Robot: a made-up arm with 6 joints.
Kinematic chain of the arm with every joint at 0, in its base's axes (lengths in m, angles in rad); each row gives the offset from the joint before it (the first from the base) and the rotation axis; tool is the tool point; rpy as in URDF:
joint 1: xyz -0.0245 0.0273 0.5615 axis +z
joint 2: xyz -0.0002 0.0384 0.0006 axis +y
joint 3: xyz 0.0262 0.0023 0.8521 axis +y
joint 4: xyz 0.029 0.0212 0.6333 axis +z
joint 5: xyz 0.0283 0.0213 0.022 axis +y
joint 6: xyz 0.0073 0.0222 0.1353 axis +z
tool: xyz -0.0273 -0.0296 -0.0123 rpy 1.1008 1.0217 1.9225
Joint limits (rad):
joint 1: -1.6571..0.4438
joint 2: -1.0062..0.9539
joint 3: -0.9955..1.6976
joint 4: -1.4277..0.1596
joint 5: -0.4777..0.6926
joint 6: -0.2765..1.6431
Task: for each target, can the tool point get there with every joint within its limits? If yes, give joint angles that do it. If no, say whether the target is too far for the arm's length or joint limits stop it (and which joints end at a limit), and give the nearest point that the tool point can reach.
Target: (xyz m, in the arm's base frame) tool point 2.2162 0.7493 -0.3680
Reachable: no: too far | nearest point 1.2229 0.4292 0.5225 | short by 1.372 m
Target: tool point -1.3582 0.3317 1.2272
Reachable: yes | joints -0.1697 -0.8037 -0.7314 -0.9516 -0.2667 0.3640
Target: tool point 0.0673 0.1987 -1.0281
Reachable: no: joint limits stop it (at a limit: joint 1, joint 2, joint 3, joint 6) | nearest point 0.7636 0.4762 0.3151 | short by 1.538 m
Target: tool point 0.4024 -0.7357 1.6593
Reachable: yes | joints -1.1127 0.1292 1.0264 -0.5753 0.1170 0.4423
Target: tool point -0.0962 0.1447 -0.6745
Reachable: no: joint limits stop it (at a limit: joint 1, joint 2, joint 3, joint 5, joint 6) | nearest point 0.7624 0.4780 0.3154 | short by 1.352 m
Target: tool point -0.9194 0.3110 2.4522
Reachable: no: too far | nearest point -0.7205 0.2480 2.0321 | short by 0.469 m
